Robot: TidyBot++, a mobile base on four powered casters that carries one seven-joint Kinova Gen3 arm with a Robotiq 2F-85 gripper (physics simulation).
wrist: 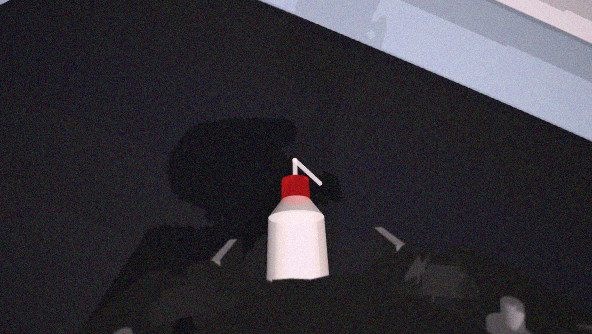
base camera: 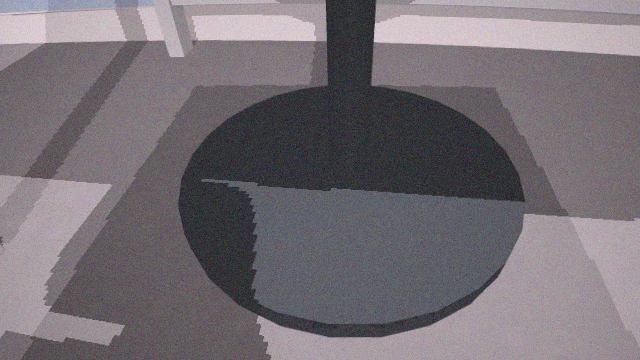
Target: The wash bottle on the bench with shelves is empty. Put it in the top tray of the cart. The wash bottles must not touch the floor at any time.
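Places are measured from the arm's base along level axes (x back, y right, z up), in metres.
Where they show: gripper, fingertip midpoint: [wrist: 306,247].
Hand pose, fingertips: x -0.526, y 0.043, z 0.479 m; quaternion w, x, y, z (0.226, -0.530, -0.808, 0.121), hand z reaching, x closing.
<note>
After its pixels a point has its place.
A white wash bottle [wrist: 297,245] @(x -0.536, y 0.045, z 0.425 m) with a red cap and a thin bent white spout stands upright on a dark surface [wrist: 100,75] @(x -0.679, y -0.274, z 0.365 m) in the wrist view, a little below the middle. My gripper [wrist: 306,247] @(x -0.526, y 0.043, z 0.479 m) is open and empty. One fingertip shows to the left of the bottle and one to the right, with a gap on each side, so neither touches it. The bottle's lower end is hidden behind the dark gripper parts. Neither the cart nor its top tray can be made out in either view.
In the base camera view a dark round base [base camera: 380,250] with a thick dark post [base camera: 351,45] @(x -0.459, y 0.007, z -0.190 m) stands on the floor [base camera: 575,310] @(x -0.292, y 0.247, z -0.397 m) close ahead. A pale slanted leg [base camera: 172,30] @(x -0.916, y -0.413, z -0.330 m) is behind it at the left. The dark surface's straight edge crosses the wrist view's upper right.
</note>
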